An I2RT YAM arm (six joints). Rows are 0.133 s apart.
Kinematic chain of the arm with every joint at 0, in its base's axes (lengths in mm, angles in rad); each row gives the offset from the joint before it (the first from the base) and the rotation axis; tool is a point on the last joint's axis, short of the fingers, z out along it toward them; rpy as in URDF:
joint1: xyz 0 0 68 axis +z
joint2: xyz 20 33.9 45.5 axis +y
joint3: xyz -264 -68.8 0 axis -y
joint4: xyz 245 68.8 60 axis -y
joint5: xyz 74 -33.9 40.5 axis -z
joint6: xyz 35.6 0 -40.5 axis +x
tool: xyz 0 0 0 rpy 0 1.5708 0
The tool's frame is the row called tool.
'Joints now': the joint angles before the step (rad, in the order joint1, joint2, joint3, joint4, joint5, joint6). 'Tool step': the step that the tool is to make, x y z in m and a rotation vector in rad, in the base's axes. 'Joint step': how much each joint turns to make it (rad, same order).
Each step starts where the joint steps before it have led.
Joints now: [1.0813, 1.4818, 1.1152, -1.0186, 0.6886, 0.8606]
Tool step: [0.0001, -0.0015, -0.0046, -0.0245, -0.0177, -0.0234]
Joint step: [0.0002, 0.0092, -0.0108, -0.0091, 0.0308, 0.0244]
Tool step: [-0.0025, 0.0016, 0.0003, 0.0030, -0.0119, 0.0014]
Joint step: [0.0123, 0.0000, 0.0002, -0.0003, 0.0107, 0.0124]
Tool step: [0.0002, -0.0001, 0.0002, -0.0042, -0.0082, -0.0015]
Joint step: [0.0001, 0.0002, 0.0001, 0.0000, 0.0093, 0.0002]
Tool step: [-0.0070, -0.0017, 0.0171, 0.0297, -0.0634, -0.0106]
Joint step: [0.0258, -0.0368, 0.0286, -0.0378, 0.0490, 0.0395]
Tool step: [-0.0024, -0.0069, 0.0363, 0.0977, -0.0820, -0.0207]
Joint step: [0.0001, -0.0689, 0.0723, -0.0308, 0.0352, 0.0185]
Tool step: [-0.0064, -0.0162, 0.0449, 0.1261, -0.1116, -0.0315]
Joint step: [-0.0002, -0.0922, 0.0843, -0.0290, 0.0536, 0.0195]
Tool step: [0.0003, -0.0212, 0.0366, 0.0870, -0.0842, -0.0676]
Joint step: [-0.0395, -0.0583, 0.0889, -0.0415, 0.0446, 0.0127]
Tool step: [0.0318, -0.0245, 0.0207, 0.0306, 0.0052, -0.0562]
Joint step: [-0.1943, -0.0125, 0.0569, 0.0730, -0.0977, -0.1559]
